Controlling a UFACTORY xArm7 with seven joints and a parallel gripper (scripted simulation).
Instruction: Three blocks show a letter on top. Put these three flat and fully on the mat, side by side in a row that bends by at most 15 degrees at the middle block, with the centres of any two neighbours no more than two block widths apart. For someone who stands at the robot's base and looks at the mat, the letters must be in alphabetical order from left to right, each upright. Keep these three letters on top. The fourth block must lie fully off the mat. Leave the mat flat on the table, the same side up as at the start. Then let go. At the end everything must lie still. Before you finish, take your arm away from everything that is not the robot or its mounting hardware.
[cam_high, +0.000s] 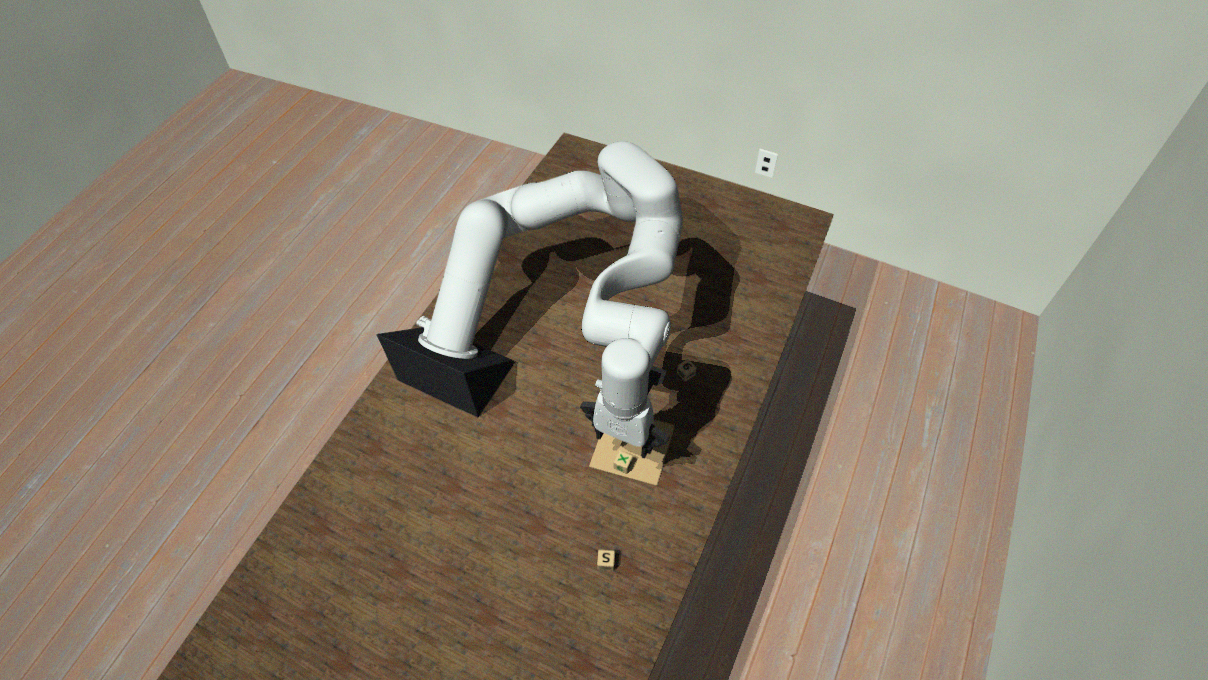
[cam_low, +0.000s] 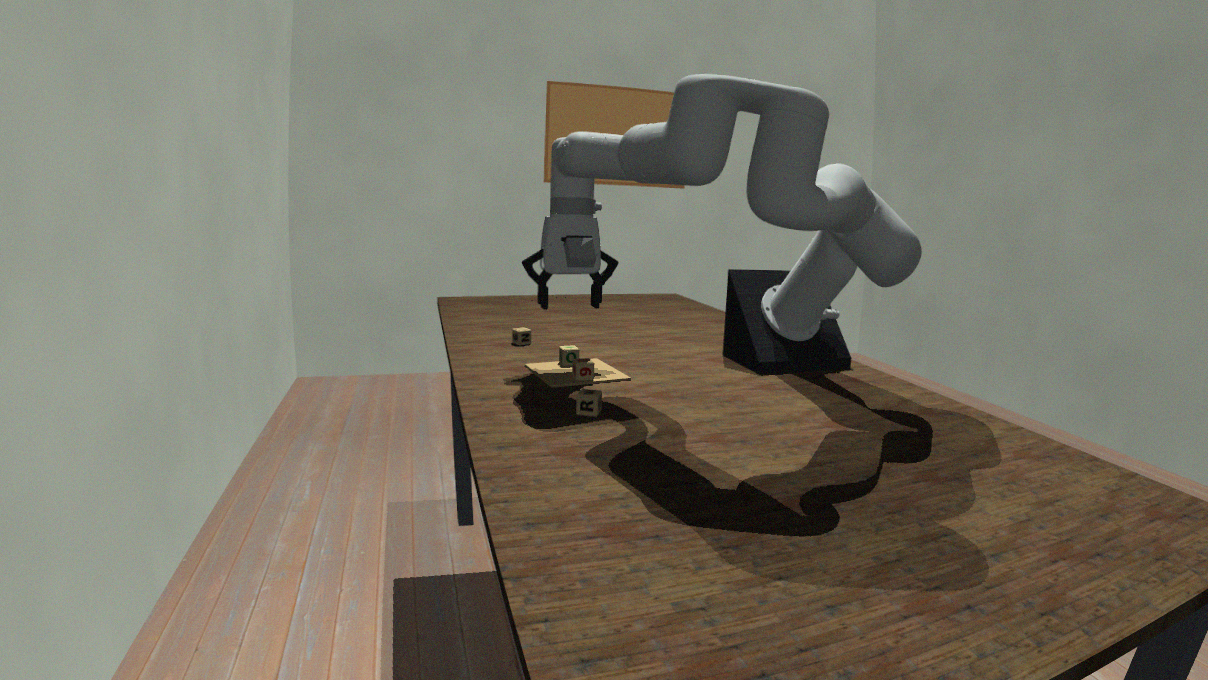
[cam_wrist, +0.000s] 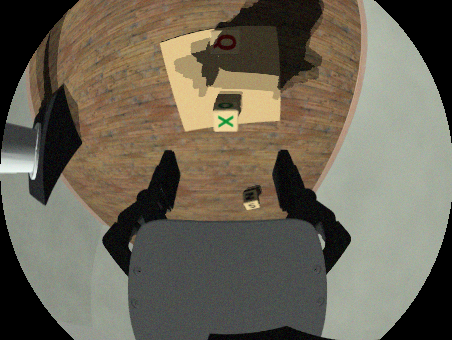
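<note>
The S block lies 19 cm to the right of my hand, 10 cm below it and 7 cm ahead of it. From my hand the other things lie so: red-marked block: 10 cm to the left, 10 cm below, 1 cm behind; then tan mat: 11 cm below, 5 cm to the left, 1 cm behind.
</note>
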